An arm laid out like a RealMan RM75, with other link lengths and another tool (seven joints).
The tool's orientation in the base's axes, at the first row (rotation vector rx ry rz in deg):
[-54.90 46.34 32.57]
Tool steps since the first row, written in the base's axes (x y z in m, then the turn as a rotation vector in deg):
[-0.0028 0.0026 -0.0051 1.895 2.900 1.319]
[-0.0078 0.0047 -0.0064 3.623 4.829 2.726]
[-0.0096 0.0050 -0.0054 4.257 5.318 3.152]
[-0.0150 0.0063 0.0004 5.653 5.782 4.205]
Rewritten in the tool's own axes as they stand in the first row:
[0.0027 0.0058 -0.0004 0.258 -0.669 3.637]
[0.0010 0.0111 -0.0007 0.274 -1.715 6.392]
[-0.0009 0.0120 -0.0007 0.337 -2.158 7.181]
[-0.0086 0.0138 0.0005 0.335 -3.479 8.418]

